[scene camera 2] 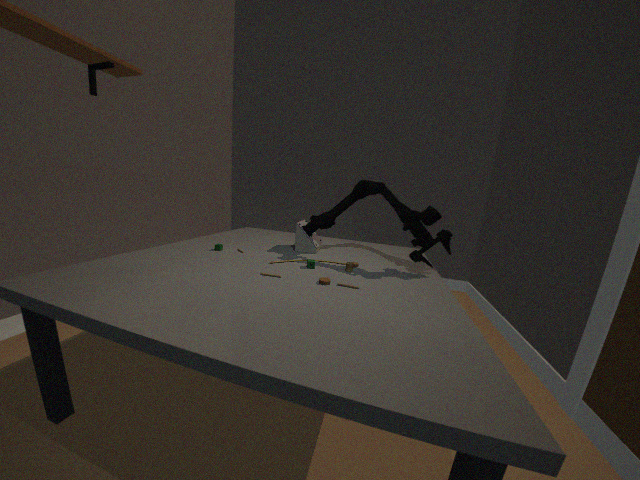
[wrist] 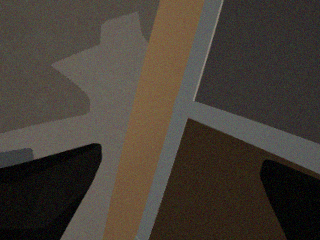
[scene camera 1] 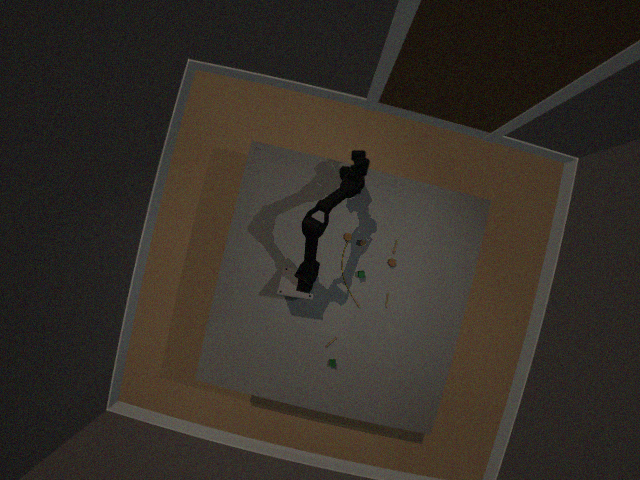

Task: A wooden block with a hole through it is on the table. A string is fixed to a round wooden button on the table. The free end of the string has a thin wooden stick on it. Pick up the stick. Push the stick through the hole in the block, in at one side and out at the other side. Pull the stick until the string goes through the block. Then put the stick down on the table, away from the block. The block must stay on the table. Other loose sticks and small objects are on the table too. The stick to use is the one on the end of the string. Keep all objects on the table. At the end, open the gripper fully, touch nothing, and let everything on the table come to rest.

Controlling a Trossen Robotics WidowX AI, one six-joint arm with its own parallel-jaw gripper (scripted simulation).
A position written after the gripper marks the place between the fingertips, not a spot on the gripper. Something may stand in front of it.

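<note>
The gripper [scene camera 2: 441,261] [wrist: 182,160] is visible in scene camera 2 and in the wrist view; it is open and holds nothing.
</note>
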